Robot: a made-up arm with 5 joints. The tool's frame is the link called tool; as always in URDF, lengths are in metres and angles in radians. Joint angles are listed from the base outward.
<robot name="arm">
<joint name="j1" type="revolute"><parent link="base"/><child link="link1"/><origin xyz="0 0 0.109" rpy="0 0 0"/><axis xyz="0 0 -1"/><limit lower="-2.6" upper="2.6"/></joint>
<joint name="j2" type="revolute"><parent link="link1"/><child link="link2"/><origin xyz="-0.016 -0.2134 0.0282" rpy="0 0 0"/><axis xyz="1 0 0"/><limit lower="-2.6" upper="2.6"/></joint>
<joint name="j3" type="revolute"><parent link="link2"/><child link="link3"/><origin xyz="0.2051 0.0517 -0.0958" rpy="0 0 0"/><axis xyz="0 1 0"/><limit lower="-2.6" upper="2.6"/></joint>
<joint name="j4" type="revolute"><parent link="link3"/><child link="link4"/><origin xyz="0.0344 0.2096 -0.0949" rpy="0 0 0"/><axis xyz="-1 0 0"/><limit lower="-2.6" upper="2.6"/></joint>
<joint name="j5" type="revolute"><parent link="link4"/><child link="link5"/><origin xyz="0.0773 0.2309 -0.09" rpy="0 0 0"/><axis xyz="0 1 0"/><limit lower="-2.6" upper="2.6"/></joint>
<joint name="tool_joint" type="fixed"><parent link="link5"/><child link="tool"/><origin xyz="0.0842 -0.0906 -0.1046" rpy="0 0 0"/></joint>
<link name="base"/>
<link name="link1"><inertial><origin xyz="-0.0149 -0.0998 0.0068"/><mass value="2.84"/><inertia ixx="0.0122" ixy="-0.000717" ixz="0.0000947" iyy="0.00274" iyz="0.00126" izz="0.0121"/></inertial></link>
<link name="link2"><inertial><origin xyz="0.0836 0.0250 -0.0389"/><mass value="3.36"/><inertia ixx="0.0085" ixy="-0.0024" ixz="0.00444" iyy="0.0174" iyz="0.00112" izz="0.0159"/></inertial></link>
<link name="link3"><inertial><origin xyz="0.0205 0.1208 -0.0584"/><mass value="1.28"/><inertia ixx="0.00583" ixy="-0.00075" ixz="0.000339" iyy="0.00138" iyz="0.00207" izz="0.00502"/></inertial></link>
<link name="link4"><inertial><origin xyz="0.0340 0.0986 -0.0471"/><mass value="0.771"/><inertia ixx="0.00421" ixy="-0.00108" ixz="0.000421" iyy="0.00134" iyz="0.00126" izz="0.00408"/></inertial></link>
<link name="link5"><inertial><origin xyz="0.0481 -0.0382 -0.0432"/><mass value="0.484"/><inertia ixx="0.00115" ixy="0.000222" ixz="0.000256" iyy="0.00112" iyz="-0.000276" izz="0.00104"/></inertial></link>
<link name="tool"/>
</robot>
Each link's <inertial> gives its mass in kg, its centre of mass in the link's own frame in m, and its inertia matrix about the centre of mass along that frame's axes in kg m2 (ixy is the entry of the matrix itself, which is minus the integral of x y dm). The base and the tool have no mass. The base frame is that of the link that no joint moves.
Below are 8 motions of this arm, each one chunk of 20 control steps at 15 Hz.
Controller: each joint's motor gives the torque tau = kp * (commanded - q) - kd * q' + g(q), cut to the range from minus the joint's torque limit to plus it. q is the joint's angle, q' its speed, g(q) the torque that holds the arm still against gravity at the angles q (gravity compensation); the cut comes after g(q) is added. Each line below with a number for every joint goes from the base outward.
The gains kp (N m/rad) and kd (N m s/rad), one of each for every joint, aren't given. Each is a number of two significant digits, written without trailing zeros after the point. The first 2 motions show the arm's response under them.
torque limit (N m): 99 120 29 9 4
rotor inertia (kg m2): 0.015 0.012 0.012 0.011 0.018
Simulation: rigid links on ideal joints. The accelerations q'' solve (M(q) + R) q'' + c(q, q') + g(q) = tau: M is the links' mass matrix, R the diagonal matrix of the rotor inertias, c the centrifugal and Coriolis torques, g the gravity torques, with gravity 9.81 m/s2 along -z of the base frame. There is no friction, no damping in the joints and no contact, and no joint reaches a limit. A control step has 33 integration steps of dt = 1/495 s. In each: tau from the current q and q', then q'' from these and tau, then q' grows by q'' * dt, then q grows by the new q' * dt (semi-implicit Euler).
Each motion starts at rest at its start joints. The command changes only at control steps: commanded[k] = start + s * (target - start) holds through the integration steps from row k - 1 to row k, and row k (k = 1, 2, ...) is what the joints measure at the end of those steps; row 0 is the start. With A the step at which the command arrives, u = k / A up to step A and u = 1 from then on. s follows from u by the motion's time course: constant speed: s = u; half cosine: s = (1 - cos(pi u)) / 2; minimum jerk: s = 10 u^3 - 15 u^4 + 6 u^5; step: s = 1 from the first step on.
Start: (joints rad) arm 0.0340 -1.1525 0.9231 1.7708 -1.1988
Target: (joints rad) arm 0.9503 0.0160 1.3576 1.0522 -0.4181
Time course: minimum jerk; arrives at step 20
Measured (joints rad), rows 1 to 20:
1: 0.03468 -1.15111 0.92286 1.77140 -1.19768
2: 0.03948 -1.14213 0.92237 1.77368 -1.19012
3: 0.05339 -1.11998 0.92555 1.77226 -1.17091
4: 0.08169 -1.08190 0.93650 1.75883 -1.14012
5: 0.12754 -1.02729 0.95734 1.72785 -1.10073
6: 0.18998 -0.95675 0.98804 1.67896 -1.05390
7: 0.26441 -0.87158 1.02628 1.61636 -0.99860
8: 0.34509 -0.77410 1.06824 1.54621 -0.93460
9: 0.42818 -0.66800 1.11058 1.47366 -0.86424
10: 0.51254 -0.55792 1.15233 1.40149 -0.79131
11: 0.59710 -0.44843 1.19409 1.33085 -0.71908
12: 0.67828 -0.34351 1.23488 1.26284 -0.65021
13: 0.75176 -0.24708 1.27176 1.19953 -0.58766
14: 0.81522 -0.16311 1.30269 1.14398 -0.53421
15: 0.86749 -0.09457 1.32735 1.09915 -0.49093
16: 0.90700 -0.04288 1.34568 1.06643 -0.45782
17: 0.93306 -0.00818 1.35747 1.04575 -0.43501
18: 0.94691 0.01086 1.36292 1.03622 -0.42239
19: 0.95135 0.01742 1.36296 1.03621 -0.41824
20: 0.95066 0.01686 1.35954 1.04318 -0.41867
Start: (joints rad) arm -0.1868 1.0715 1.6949 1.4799 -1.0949
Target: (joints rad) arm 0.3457 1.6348 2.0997 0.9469 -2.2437
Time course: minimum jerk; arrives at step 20
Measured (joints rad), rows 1 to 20:
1: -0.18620 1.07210 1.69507 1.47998 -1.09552
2: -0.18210 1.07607 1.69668 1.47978 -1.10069
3: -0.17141 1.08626 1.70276 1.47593 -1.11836
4: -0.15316 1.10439 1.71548 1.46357 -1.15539
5: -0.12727 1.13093 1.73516 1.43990 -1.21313
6: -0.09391 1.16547 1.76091 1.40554 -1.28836
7: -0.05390 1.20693 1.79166 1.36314 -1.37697
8: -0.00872 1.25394 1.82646 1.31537 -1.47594
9: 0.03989 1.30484 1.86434 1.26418 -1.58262
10: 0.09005 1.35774 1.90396 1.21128 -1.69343
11: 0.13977 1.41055 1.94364 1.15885 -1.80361
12: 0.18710 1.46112 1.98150 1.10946 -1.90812
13: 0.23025 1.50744 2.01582 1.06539 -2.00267
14: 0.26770 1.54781 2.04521 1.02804 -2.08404
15: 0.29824 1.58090 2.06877 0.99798 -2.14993
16: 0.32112 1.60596 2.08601 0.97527 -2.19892
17: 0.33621 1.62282 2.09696 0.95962 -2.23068
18: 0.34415 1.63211 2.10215 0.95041 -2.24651
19: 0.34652 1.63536 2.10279 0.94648 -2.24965
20: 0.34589 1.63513 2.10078 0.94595 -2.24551
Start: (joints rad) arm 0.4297 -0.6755 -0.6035 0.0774 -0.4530
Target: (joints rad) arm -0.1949 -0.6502 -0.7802 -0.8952 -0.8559
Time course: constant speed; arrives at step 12
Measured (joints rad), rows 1 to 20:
1: 0.39915 -0.68518 -0.60021 0.06274 -0.46568
2: 0.33688 -0.68449 -0.60803 0.01396 -0.49342
3: 0.26593 -0.67279 -0.64121 -0.08963 -0.53665
4: 0.19898 -0.66032 -0.67366 -0.22893 -0.59531
5: 0.14257 -0.65456 -0.69383 -0.35720 -0.65015
6: 0.09728 -0.65527 -0.70445 -0.44451 -0.68373
7: 0.05537 -0.65892 -0.70982 -0.49856 -0.69997
8: 0.00886 -0.66105 -0.71715 -0.54652 -0.71645
9: -0.04446 -0.65920 -0.73110 -0.61192 -0.74612
10: -0.10169 -0.65435 -0.75039 -0.70023 -0.78776
11: -0.15814 -0.64941 -0.77034 -0.79969 -0.83124
12: -0.21065 -0.64653 -0.78705 -0.89399 -0.86872
13: -0.22642 -0.63716 -0.80068 -0.94305 -0.88177
14: -0.20683 -0.64198 -0.79422 -0.94976 -0.87118
15: -0.18430 -0.65268 -0.77753 -0.91547 -0.85627
16: -0.18026 -0.65713 -0.76931 -0.87312 -0.84583
17: -0.19062 -0.65430 -0.77264 -0.85976 -0.84266
18: -0.20020 -0.64925 -0.78069 -0.87842 -0.84868
19: -0.20124 -0.64700 -0.78527 -0.90435 -0.86004
20: -0.19652 -0.64823 -0.78402 -0.91411 -0.86661

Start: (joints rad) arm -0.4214 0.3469 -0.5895 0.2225 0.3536
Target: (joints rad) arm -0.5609 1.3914 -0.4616 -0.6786 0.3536
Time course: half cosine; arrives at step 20
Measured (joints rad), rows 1 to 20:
1: -0.42143 0.35251 -0.58673 0.22501 0.35479
2: -0.42267 0.37056 -0.58179 0.22564 0.35863
3: -0.42668 0.40225 -0.57792 0.21105 0.36239
4: -0.43403 0.44676 -0.57410 0.17456 0.36215
5: -0.44418 0.50228 -0.56900 0.11981 0.35918
6: -0.45551 0.56671 -0.56225 0.05519 0.35762
7: -0.46646 0.63810 -0.55436 -0.01214 0.35873
8: -0.47671 0.71481 -0.54591 -0.07943 0.36013
9: -0.48699 0.79528 -0.53706 -0.14793 0.35969
10: -0.49782 0.87776 -0.52779 -0.21954 0.35813
11: -0.50866 0.96019 -0.51844 -0.29358 0.35730
12: -0.51841 1.04039 -0.50958 -0.36685 0.35729
13: -0.52669 1.11634 -0.50150 -0.43622 0.35655
14: -0.53400 1.18615 -0.49403 -0.50019 0.35444
15: -0.54075 1.24803 -0.48701 -0.55768 0.35224
16: -0.54667 1.30043 -0.48062 -0.60697 0.35115
17: -0.55142 1.34215 -0.47515 -0.64656 0.35089
18: -0.55485 1.37226 -0.47085 -0.67583 0.35047
19: -0.55687 1.39004 -0.46789 -0.69438 0.34969
20: -0.55736 1.39505 -0.46633 -0.70175 0.34909

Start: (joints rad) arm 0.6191 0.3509 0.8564 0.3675 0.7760
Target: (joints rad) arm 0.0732 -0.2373 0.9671 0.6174 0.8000
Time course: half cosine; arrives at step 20
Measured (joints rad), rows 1 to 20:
1: 0.61609 0.34754 0.85689 0.36410 0.77628
2: 0.60559 0.33691 0.85809 0.35907 0.77683
3: 0.58733 0.31868 0.86091 0.36105 0.77723
4: 0.56318 0.29347 0.86608 0.37276 0.77802
5: 0.53393 0.26216 0.87243 0.39090 0.77980
6: 0.50014 0.22590 0.87929 0.41101 0.78182
7: 0.46264 0.18580 0.88681 0.43066 0.78335
8: 0.42234 0.14276 0.89500 0.44978 0.78476
9: 0.38016 0.09762 0.90362 0.46945 0.78661
10: 0.33716 0.05135 0.91243 0.49044 0.78878
11: 0.29444 0.00513 0.92115 0.51243 0.79079
12: 0.25304 -0.03986 0.92951 0.53434 0.79244
13: 0.21394 -0.08242 0.93729 0.55499 0.79386
14: 0.17807 -0.12151 0.94435 0.57361 0.79521
15: 0.14631 -0.15619 0.95058 0.58987 0.79646
16: 0.11942 -0.18563 0.95586 0.60364 0.79748
17: 0.09808 -0.20913 0.96007 0.61475 0.79821
18: 0.08282 -0.22611 0.96314 0.62297 0.79866
19: 0.07404 -0.23613 0.96503 0.62801 0.79889
20: 0.07195 -0.23895 0.96571 0.62969 0.79890

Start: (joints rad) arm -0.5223 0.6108 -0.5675 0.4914 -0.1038
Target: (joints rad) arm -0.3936 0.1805 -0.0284 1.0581 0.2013
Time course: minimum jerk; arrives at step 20
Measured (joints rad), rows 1 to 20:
1: -0.52215 0.61041 -0.56716 0.49117 -0.10382
2: -0.52114 0.60773 -0.56451 0.49049 -0.10363
3: -0.51861 0.60047 -0.55620 0.49271 -0.10147
4: -0.51443 0.58698 -0.53960 0.50328 -0.09412
5: -0.50861 0.56664 -0.51365 0.52565 -0.07934
6: -0.50111 0.53974 -0.47894 0.55978 -0.05775
7: -0.49191 0.50728 -0.43720 0.60329 -0.03186
8: -0.48114 0.47056 -0.39049 0.65326 -0.00394
9: -0.46921 0.43100 -0.34071 0.70726 0.02503
10: -0.45669 0.39006 -0.28944 0.76354 0.05484
11: -0.44415 0.34929 -0.23833 0.82043 0.08495
12: -0.43208 0.31031 -0.18938 0.87595 0.11411
13: -0.42091 0.27472 -0.14476 0.92779 0.14066
14: -0.41112 0.24389 -0.10632 0.97360 0.16323
15: -0.40319 0.21881 -0.07519 1.01140 0.18106
16: -0.39742 0.20005 -0.05188 1.03986 0.19402
17: -0.39384 0.18765 -0.03642 1.05851 0.20223
18: -0.39222 0.18107 -0.02829 1.06781 0.20596
19: -0.39213 0.17911 -0.02612 1.06916 0.20581
20: -0.39298 0.17982 -0.02749 1.06481 0.20305

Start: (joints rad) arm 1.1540 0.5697 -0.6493 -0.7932 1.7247
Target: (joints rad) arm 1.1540 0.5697 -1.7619 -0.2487 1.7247
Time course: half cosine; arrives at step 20
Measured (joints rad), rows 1 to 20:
1: 1.15379 0.56964 -0.65630 -0.79063 1.72521
2: 1.15353 0.56978 -0.67728 -0.78214 1.72612
3: 1.15361 0.57013 -0.71155 -0.76721 1.72633
4: 1.15385 0.57036 -0.75786 -0.74602 1.72579
5: 1.15390 0.57052 -0.81502 -0.71875 1.72534
6: 1.15378 0.57063 -0.88167 -0.68627 1.72532
7: 1.15372 0.57075 -0.95627 -0.64976 1.72542
8: 1.15382 0.57092 -1.03707 -0.61026 1.72527
9: 1.15398 0.57111 -1.12210 -0.56871 1.72485
10: 1.15413 0.57130 -1.20925 -0.52601 1.72440
11: 1.15425 0.57146 -1.29638 -0.48320 1.72408
12: 1.15440 0.57160 -1.38139 -0.44134 1.72382
13: 1.15456 0.57171 -1.46219 -0.40151 1.72352
14: 1.15472 0.57177 -1.53677 -0.36465 1.72316
15: 1.15482 0.57176 -1.60320 -0.33166 1.72287
16: 1.15487 0.57166 -1.65979 -0.30331 1.72270
17: 1.15488 0.57149 -1.70510 -0.28029 1.72264
18: 1.15487 0.57126 -1.73801 -0.26311 1.72262
19: 1.15485 0.57099 -1.75769 -0.25211 1.72261
20: 1.15482 0.57067 -1.76368 -0.24755 1.72262

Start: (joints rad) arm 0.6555 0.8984 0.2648 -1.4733 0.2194
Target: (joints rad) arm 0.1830 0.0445 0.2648 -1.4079 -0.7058
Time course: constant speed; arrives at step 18
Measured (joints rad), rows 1 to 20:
1: 0.63871 0.85429 0.25118 -1.50242 0.19108
2: 0.60267 0.79770 0.26442 -1.51036 0.11064
3: 0.56748 0.74806 0.27062 -1.47174 0.02870
4: 0.54031 0.70096 0.27057 -1.43551 -0.01044
5: 0.51598 0.65372 0.26978 -1.42919 -0.03421
6: 0.49167 0.60710 0.26813 -1.43909 -0.08271
7: 0.46703 0.56028 0.26696 -1.44807 -0.15227
8: 0.44144 0.51275 0.26704 -1.44959 -0.21541
9: 0.41459 0.46515 0.26747 -1.44400 -0.26127
10: 0.38715 0.41772 0.26781 -1.43486 -0.30171
11: 0.36018 0.37023 0.26817 -1.42646 -0.34992
12: 0.33411 0.32271 0.26838 -1.42151 -0.40588
13: 0.30858 0.27532 0.26820 -1.41993 -0.46170
14: 0.28288 0.22806 0.26784 -1.41927 -0.51317
15: 0.25667 0.18076 0.26766 -1.41697 -0.56244
16: 0.23013 0.13336 0.26775 -1.41245 -0.61268
17: 0.20366 0.08591 0.26791 -1.40712 -0.66436
18: 0.17744 0.03848 0.26796 -1.40259 -0.71624
19: 0.17782 0.03910 0.27667 -1.37012 -0.73067
20: 0.18175 0.04479 0.26482 -1.38126 -0.70126

